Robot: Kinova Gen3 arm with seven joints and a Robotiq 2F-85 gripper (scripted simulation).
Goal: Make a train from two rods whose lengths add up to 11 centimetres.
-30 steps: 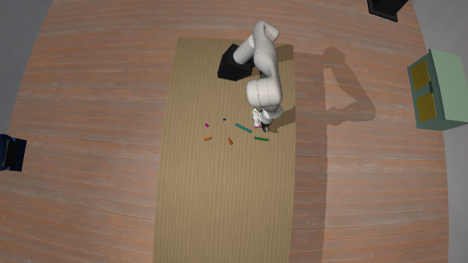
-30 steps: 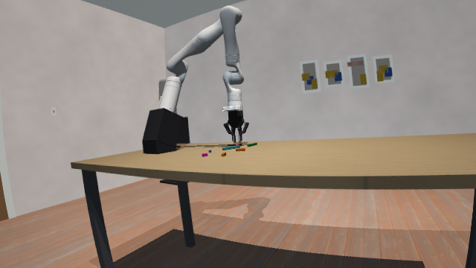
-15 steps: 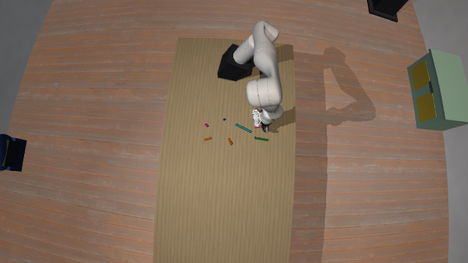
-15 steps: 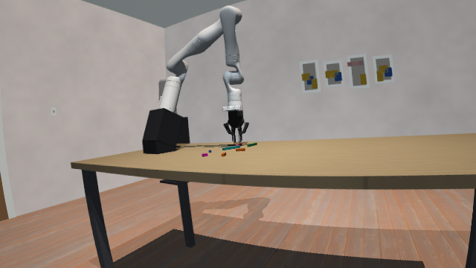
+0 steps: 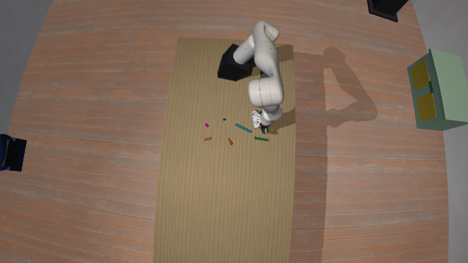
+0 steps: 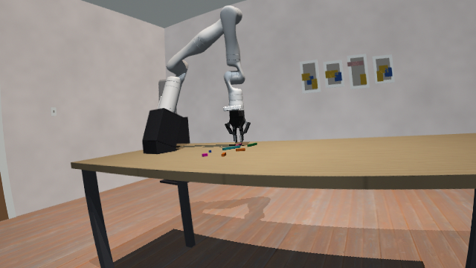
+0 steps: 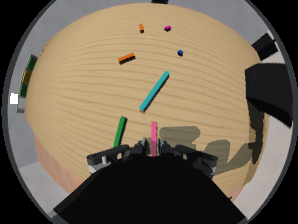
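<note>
The pink rod lies 3 cm below my hand. From my hand the other things lie so: turquoise rod 10 cm to the right, 3 cm below, 3 cm ahead; then green rod 7 cm ahead, 3 cm below, 1 cm to the left; then blue rod 22 cm to the right, 3 cm below, 1 cm behind.
</note>
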